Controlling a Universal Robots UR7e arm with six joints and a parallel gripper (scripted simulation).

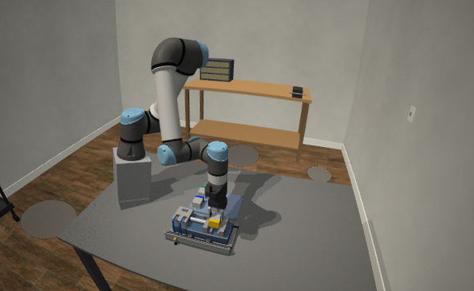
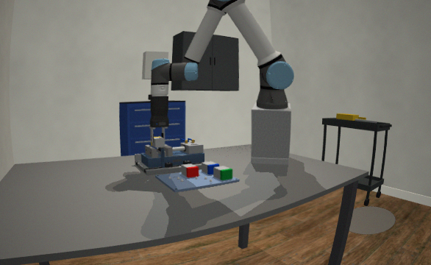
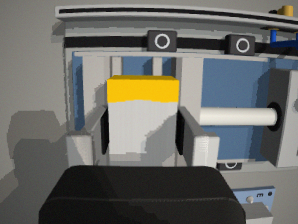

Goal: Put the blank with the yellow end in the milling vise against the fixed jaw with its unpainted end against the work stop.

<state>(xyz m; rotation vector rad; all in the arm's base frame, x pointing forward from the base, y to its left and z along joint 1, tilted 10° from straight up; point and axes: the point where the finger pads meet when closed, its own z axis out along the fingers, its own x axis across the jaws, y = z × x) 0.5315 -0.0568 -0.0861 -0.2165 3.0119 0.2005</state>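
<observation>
Now: the yellow-ended blank 2 cm below my hand. From my hand the other things lie so: hosed block 16 cm behind, 2 cm to the right, 6 cm below; then red-ended blank 9 cm behind, 17 cm to the left, 11 cm below; then work stop 5 cm to the left, 4 cm below.
</observation>
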